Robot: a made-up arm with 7 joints.
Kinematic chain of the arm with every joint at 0, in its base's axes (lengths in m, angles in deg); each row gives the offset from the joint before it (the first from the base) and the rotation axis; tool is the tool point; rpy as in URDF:
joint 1: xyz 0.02 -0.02 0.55 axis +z
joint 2: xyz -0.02 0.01 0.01 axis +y
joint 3: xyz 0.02 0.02 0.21 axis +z
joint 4: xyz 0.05 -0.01 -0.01 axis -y
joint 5: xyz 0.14 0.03 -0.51 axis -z
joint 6: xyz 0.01 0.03 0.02 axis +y
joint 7: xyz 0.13 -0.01 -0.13 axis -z
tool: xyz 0 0.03 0.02 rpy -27.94 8.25 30.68
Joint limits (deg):
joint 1: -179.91..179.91
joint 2: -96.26..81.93
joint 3: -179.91..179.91
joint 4: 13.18..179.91
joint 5: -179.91..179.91
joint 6: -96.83..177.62
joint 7: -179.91..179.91
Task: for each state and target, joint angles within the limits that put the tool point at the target. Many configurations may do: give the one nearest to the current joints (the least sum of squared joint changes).
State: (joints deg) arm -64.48 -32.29 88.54 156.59 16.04 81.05 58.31
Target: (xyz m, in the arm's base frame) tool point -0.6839 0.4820 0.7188
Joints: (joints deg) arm -35.29 -75.13 90.11 179.91 21.05 83.16 56.12
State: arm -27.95 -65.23 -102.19 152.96 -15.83 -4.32 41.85
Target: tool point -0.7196 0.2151 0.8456
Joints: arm -22.33 -77.96 -105.63 147.43 -18.99 -30.27 41.56
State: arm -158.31 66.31 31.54 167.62 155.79 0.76 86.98
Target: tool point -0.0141 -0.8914 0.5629
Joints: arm -111.43 69.54 48.20 145.26 157.06 33.40 87.82
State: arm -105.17 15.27 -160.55 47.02 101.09 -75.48 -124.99
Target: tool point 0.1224 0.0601 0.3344
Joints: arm -117.83 -21.99 -165.83 13.18 135.64 -84.15 -134.80
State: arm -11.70 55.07 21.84 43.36 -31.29 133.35 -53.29
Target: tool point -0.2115 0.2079 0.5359
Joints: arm -7.11 81.93 76.37 13.18 3.10 148.98 -46.38
